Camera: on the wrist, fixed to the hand. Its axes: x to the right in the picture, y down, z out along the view.
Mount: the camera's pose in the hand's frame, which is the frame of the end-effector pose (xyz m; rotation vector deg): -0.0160 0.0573 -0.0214 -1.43 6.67 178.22
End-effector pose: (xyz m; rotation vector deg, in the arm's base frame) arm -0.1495 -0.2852 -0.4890 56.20 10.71 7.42
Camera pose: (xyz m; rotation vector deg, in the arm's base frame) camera -0.1711 -0.2394 -0.4512 -15.17 76.13 -156.15
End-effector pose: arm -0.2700 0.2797 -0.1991 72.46 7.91 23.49
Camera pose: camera -0.3044 0.3067 -0.1534 -9.57 90.37 -131.31
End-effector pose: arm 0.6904 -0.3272 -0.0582 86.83 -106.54 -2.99
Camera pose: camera 0.6549 -0.2873 -0.0243 -124.27 -101.59 65.72
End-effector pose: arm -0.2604 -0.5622 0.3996 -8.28 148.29 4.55
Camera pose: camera -0.2647 -0.5058 0.4278 -165.59 -13.39 -47.91
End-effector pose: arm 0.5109 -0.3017 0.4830 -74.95 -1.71 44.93
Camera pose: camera 0.4799 -0.3257 0.4334 6.11 -91.47 -104.73
